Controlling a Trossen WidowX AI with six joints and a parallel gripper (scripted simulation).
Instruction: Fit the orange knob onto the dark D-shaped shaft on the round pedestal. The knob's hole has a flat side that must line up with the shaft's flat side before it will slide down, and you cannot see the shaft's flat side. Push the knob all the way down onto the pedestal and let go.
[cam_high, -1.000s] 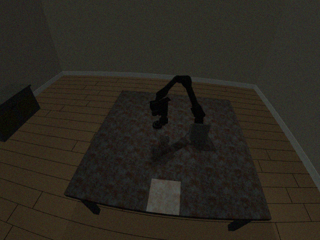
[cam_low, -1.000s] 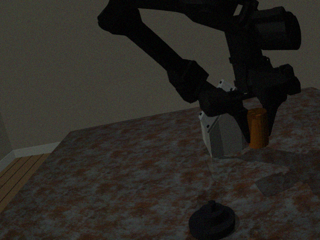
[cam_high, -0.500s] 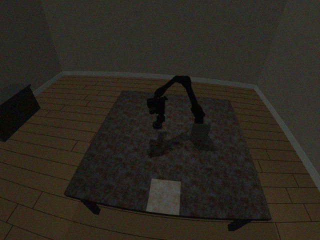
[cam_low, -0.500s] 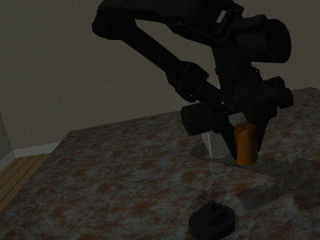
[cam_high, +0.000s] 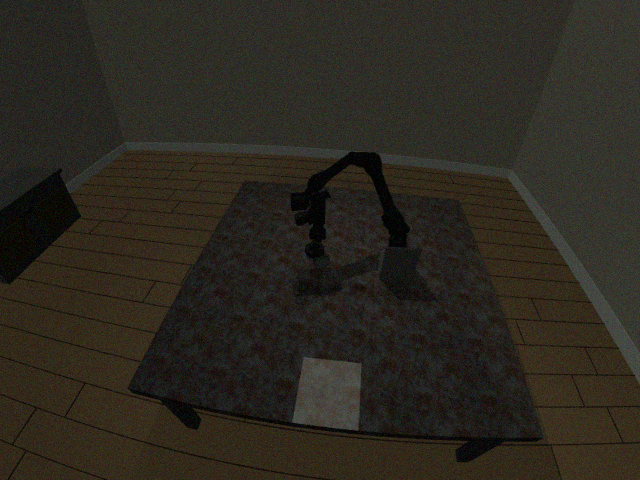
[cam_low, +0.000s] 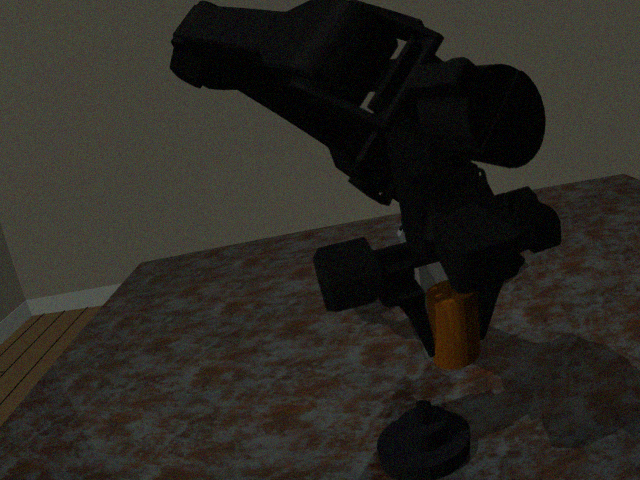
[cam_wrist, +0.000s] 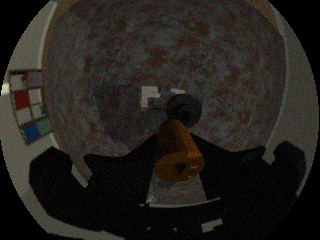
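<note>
My gripper tip is 70 mm above the dark round pedestal, 30 mm to the left of it and 20 mm short of it. The rest, counted from my gripper tip: orange knob (20 mm above).
</note>
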